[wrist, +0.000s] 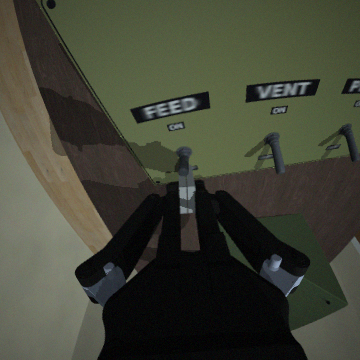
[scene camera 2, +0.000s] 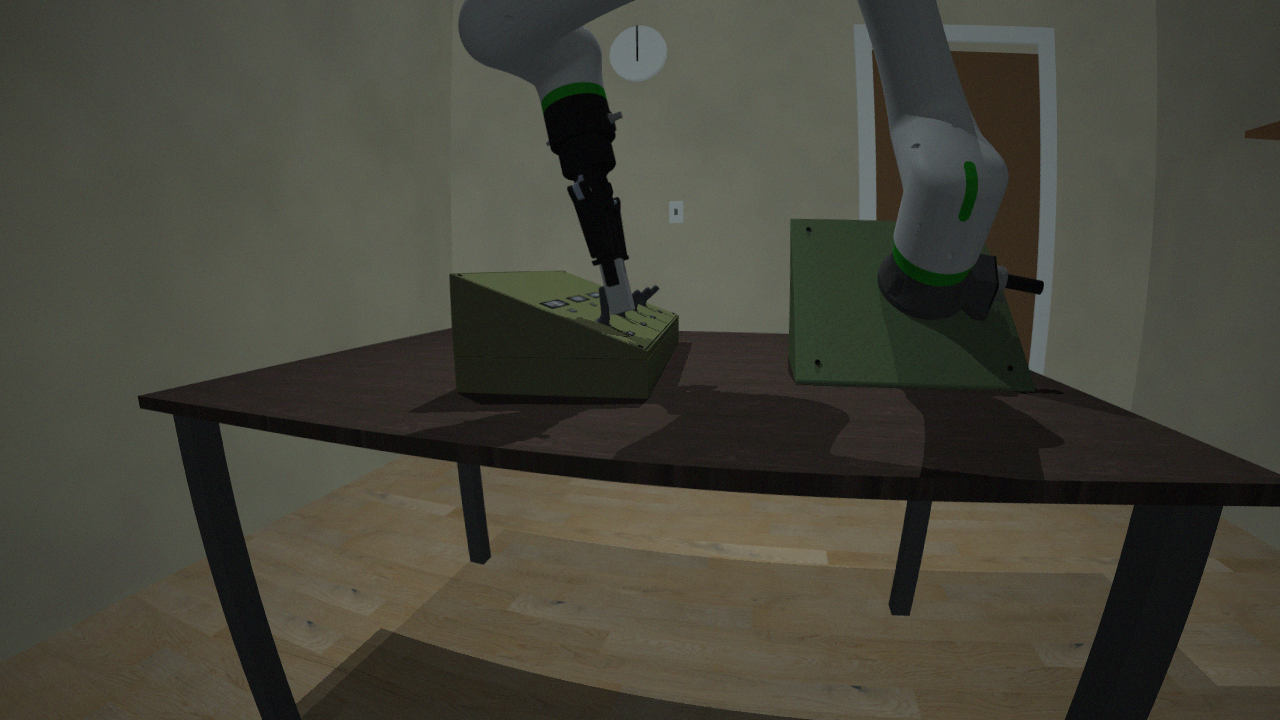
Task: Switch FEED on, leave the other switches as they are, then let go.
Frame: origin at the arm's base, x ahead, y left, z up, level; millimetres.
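Where they show: gripper, between the fingertips: (wrist: 184,175) (scene camera 2: 623,312); arm's base, origin of its link: (scene camera 2: 922,284).
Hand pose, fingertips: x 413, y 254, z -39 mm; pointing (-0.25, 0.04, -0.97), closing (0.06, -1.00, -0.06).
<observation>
Each offset is from my fingertips to the top centre of the thing. "spot": to the spot under its first point. Level surfaces: height alone.
The olive switch box (scene camera 2: 537,358) (wrist: 210,45) has a sloped panel with labelled toggle switches. The FEED switch lever @(26 mm ahead, 2 mm left, 35 mm up) (scene camera 2: 604,306) (wrist: 184,161) is at the panel's end. It stands more upright than its neighbours and looks short from above in the wrist view. The VENT lever @(41 mm ahead, 118 mm right, 26 mm up) (wrist: 276,152) and another lever @(spot: 74 mm ahead, 230 mm right, 8 mm up) (wrist: 351,142) to its right lean toward the panel's lower edge, away from their ON marks. My gripper (scene camera 2: 619,309) (wrist: 184,175) is shut with nothing between the fingers. Its fingertips are at the lower-edge side of the FEED lever, seemingly touching it; the OFF mark is largely hidden.
The box stands on a dark wooden table @(102 mm down) (scene camera 2: 358,380). A larger green sloped housing (scene camera 2: 832,304) (wrist: 320,285) stands on the table at the right in the scene view. A second arm part (scene camera 2: 939,205) with a dark end hangs in front of that housing.
</observation>
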